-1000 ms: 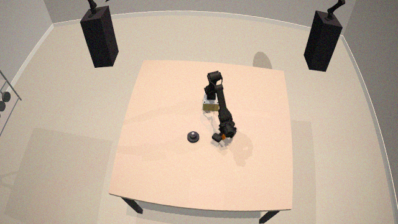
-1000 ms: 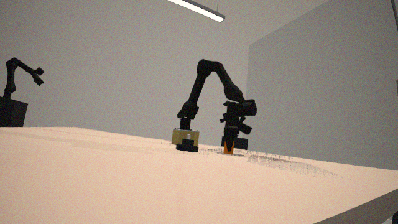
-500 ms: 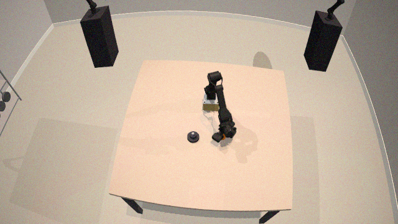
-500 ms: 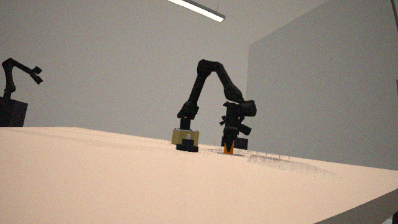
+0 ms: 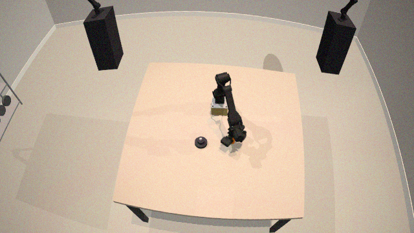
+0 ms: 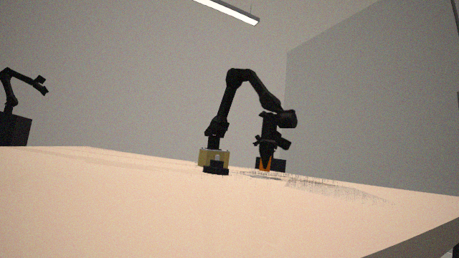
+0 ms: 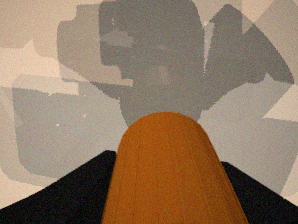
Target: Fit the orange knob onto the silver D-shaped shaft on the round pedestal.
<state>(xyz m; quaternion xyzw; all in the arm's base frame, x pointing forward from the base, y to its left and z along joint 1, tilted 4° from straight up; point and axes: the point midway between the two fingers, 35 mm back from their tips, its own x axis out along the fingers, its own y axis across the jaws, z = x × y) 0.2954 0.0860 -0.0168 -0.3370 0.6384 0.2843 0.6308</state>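
The round pedestal is 20 cm to the right of my gripper tip and 1 cm ahead of it. Round my gripper tip: orange knob (3 cm above).
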